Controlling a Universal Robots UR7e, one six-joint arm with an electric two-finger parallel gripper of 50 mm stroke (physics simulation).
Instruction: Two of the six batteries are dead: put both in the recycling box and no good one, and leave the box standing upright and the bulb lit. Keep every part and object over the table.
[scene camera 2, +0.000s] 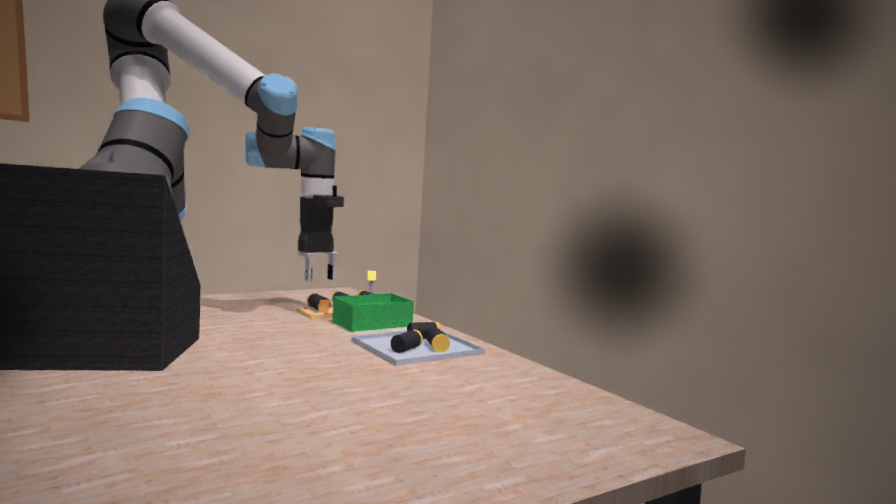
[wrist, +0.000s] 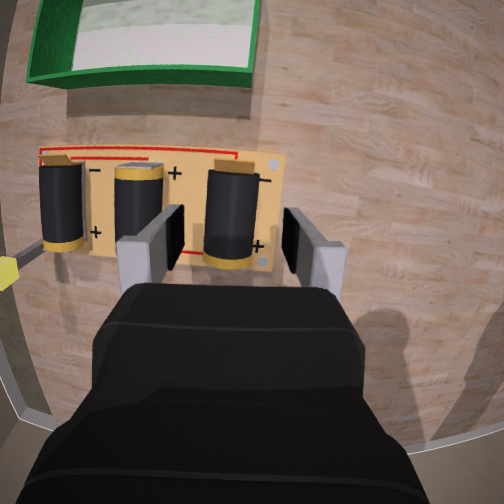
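Note:
My gripper (scene camera 2: 318, 271) (wrist: 231, 240) is open and empty, hovering well above the tan battery holder board (wrist: 165, 200) (scene camera 2: 313, 310). Three black batteries with yellow ends lie in the holder: left (wrist: 61, 207), middle (wrist: 138, 200) and right (wrist: 230, 217). The right one sits between my fingers in the wrist view, far below them. The green recycling box (scene camera 2: 372, 310) (wrist: 145, 42) stands upright and looks empty. The yellow bulb (scene camera 2: 371, 275) (wrist: 7, 272) stands on a thin post beside the holder. More batteries (scene camera 2: 421, 337) lie on a grey tray (scene camera 2: 417, 348).
A large black block (scene camera 2: 87, 269) stands on the left of the wooden table. The table's right edge (scene camera 2: 601, 388) runs close past the tray. A wall stands behind the holder and box.

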